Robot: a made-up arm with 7 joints. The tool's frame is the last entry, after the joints. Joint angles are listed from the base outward.
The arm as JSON. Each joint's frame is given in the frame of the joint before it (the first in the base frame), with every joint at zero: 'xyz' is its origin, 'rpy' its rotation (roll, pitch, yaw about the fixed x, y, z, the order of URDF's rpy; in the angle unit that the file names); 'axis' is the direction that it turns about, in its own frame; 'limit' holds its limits. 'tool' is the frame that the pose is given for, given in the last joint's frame.
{
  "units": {
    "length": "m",
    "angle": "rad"
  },
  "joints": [
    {
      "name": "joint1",
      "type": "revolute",
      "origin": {
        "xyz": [
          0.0,
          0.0,
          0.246
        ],
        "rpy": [
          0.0,
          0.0,
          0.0
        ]
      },
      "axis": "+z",
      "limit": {
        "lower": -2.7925,
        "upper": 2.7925
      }
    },
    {
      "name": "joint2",
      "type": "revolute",
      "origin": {
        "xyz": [
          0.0,
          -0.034,
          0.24
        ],
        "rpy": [
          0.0,
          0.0,
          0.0
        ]
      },
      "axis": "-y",
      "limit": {
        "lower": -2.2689,
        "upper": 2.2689
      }
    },
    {
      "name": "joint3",
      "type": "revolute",
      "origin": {
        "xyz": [
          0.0,
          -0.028,
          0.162
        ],
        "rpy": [
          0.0,
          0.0,
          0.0
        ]
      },
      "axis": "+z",
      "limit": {
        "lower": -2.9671,
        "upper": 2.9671
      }
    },
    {
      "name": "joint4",
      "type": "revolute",
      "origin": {
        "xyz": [
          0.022,
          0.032,
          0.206
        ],
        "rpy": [
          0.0,
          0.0,
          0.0
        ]
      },
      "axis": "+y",
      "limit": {
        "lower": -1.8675,
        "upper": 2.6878
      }
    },
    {
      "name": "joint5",
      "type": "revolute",
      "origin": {
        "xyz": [
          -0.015,
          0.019,
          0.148
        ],
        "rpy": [
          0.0,
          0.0,
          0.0
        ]
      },
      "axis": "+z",
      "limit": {
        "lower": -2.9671,
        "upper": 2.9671
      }
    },
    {
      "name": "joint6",
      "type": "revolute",
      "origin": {
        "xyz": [
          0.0,
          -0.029,
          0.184
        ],
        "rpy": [
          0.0,
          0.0,
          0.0
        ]
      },
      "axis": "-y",
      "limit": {
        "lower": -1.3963,
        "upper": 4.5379
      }
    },
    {
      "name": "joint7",
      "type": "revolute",
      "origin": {
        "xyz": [
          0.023,
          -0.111,
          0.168
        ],
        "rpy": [
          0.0,
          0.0,
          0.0
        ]
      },
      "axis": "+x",
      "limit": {
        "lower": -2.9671,
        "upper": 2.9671
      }
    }
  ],
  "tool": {
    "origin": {
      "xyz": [
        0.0,
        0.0,
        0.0
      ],
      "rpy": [
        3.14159,
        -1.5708,
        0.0
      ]
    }
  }
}
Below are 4 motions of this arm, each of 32 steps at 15 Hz.
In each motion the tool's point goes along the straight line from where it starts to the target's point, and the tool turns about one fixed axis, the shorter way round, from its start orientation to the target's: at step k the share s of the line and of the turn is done. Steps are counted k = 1, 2, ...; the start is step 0. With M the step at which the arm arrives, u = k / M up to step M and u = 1 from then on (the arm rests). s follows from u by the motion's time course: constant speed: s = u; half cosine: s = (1 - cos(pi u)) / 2; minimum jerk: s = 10 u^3 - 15 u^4 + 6 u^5.
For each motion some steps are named. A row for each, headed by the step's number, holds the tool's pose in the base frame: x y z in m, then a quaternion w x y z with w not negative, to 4 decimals.
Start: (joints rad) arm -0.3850 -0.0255 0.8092 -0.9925 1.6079 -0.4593 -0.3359
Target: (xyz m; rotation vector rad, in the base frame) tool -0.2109 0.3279 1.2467 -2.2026 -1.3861 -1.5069
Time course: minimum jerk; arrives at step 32
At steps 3, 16, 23, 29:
3: -0.3473 -0.0504 1.2220 0.0791 -0.0650 -0.7906 -0.6038
16: -0.2796 0.1374 1.2343 0.0789 -0.4268 -0.6758 -0.5958
23: -0.2300 0.2749 1.2432 0.0715 -0.6554 -0.5284 -0.5349
29: -0.2119 0.3252 1.2465 0.0674 -0.7271 -0.4635 -0.5019

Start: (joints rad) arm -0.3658 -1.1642 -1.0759 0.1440 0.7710 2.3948 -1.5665
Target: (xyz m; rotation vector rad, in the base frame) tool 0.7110 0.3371 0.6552 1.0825 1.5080 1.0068
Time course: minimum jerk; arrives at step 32
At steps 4, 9, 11, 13, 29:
4: 0.4145 -0.3245 0.8124 0.8643 0.1250 0.2054 0.4418
9: 0.4516 -0.2417 0.7928 0.8355 0.1713 0.2664 0.4490
11: 0.4776 -0.1837 0.7789 0.8119 0.2030 0.3081 0.4523
13: 0.5086 -0.1146 0.7625 0.7804 0.2399 0.3564 0.4542
29: 0.7089 0.3323 0.6563 0.4961 0.4444 0.6193 0.4158

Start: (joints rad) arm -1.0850 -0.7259 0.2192 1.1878 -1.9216 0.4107 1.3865
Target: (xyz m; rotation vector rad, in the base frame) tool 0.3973 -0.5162 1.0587 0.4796 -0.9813 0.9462
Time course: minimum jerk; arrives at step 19
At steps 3, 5, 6, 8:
3: 0.4937 -0.5729 0.7406 0.6942 0.5148 -0.4538 0.2171
5: 0.4850 -0.5678 0.7693 0.7033 0.4906 -0.4560 0.2383
6: 0.4784 -0.5639 0.7912 0.7098 0.4717 -0.4573 0.2542
8: 0.4615 -0.5540 0.8469 0.7241 0.4222 -0.4593 0.2941

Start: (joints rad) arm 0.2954 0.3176 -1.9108 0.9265 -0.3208 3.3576 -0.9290
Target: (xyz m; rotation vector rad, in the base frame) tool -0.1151 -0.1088 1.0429 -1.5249 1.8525 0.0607
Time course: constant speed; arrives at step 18
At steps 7, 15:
7: -0.1779 -0.1791 0.9711 0.7675 -0.4756 0.4072 0.1375
15: -0.1322 -0.1280 1.0233 0.4890 -0.5767 0.6520 0.0568

